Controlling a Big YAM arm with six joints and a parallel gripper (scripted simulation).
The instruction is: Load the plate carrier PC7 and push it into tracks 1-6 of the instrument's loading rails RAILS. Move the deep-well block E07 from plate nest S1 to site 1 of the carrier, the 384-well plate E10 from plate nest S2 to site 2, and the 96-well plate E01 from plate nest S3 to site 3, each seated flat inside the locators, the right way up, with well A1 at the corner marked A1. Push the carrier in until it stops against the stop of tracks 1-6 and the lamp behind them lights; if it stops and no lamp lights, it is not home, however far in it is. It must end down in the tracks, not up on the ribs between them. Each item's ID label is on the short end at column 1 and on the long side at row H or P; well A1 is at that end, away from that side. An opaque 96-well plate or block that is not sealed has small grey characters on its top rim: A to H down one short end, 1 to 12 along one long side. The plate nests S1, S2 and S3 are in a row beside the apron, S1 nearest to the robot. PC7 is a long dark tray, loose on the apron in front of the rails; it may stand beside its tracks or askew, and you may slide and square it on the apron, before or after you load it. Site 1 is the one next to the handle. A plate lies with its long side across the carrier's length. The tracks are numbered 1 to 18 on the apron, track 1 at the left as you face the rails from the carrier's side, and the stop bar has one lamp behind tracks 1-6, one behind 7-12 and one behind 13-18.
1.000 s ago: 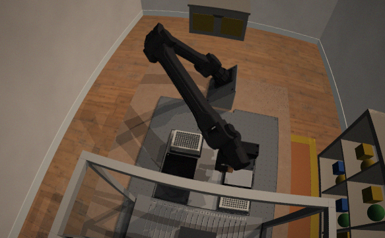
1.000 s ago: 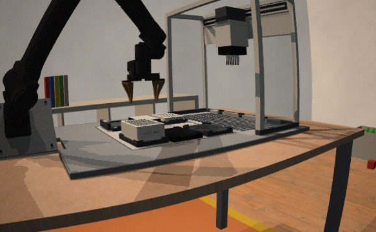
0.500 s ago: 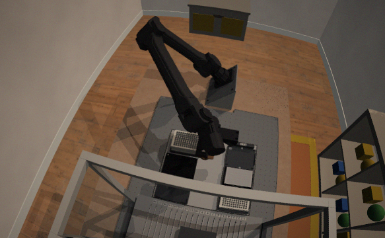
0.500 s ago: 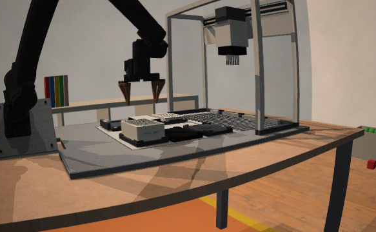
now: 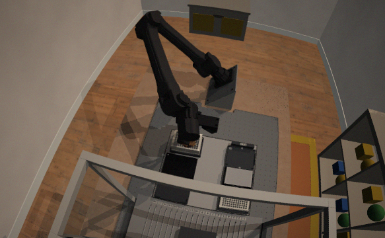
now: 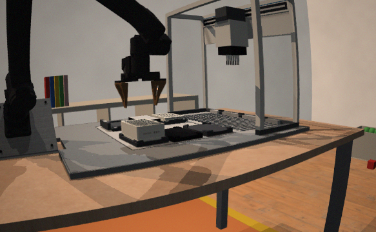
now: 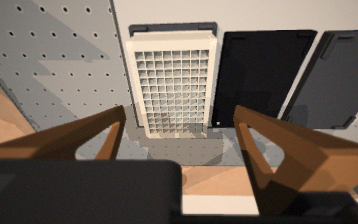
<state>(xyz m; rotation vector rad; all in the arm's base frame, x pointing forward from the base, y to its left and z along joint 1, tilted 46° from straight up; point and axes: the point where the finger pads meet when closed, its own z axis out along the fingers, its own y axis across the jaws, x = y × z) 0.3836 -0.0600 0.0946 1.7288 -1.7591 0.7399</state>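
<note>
My gripper is now 1 cm past the nest S1, 1 cm to the left of it and 10 cm above it. The rest, counted from my hand: nest S3: 22 cm ahead, 3 cm to the right, 10 cm below; dark carrier PC7: 11 cm ahead, 24 cm to the left, 9 cm below; nest S2: 10 cm ahead, 2 cm to the right, 10 cm below.
</note>
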